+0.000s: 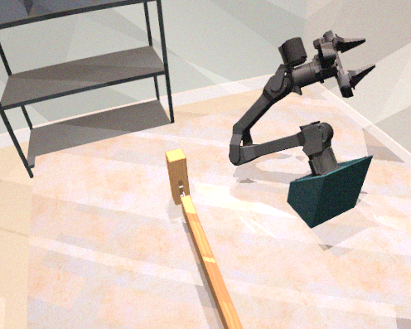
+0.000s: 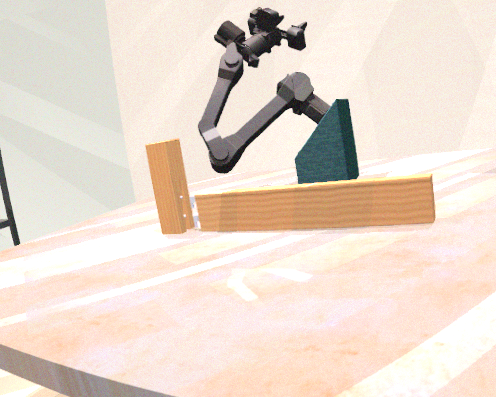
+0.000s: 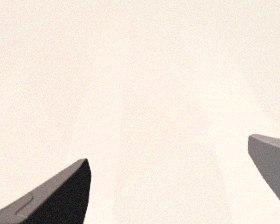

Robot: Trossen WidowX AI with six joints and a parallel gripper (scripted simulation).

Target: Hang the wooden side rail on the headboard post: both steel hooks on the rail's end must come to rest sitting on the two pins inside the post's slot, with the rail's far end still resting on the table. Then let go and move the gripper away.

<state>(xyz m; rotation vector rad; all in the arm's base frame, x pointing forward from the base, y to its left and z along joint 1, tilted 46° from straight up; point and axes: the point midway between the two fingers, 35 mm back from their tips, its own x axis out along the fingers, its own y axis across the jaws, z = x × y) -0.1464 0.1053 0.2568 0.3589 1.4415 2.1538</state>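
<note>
Now: the headboard post 510 mm ahead of my gripper tip, 110 mm to the right of it and 370 mm below it.
</note>
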